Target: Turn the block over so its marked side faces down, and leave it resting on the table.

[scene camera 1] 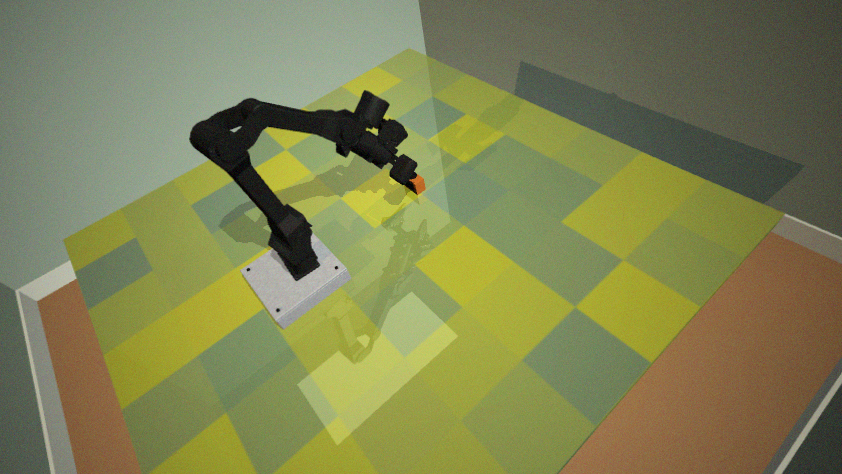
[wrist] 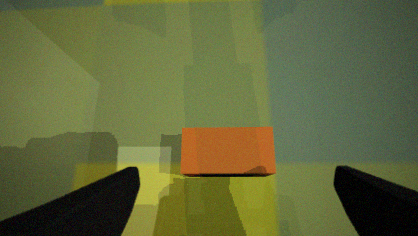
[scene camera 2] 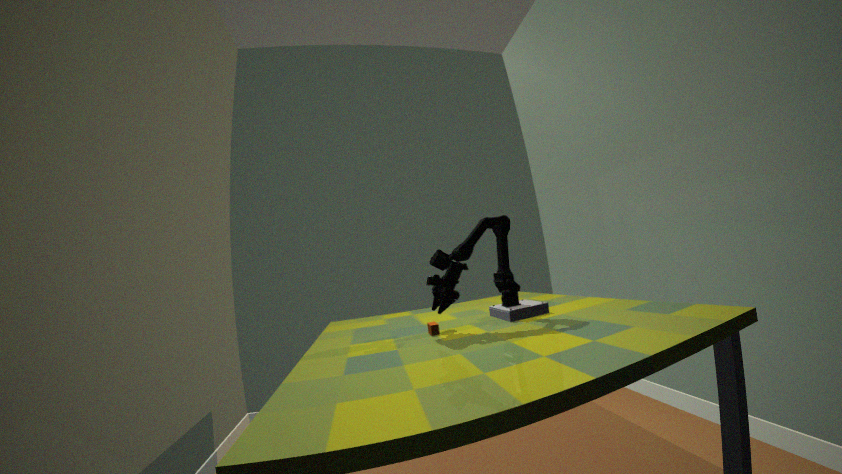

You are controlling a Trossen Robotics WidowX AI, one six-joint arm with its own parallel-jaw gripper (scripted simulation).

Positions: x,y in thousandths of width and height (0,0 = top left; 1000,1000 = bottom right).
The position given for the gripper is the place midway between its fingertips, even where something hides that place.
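The gripper can be seen in scene camera 1 (480,355). It appears in the wrist view (561,744) too, and scene camera 2 (517,659) has the gripper as well.
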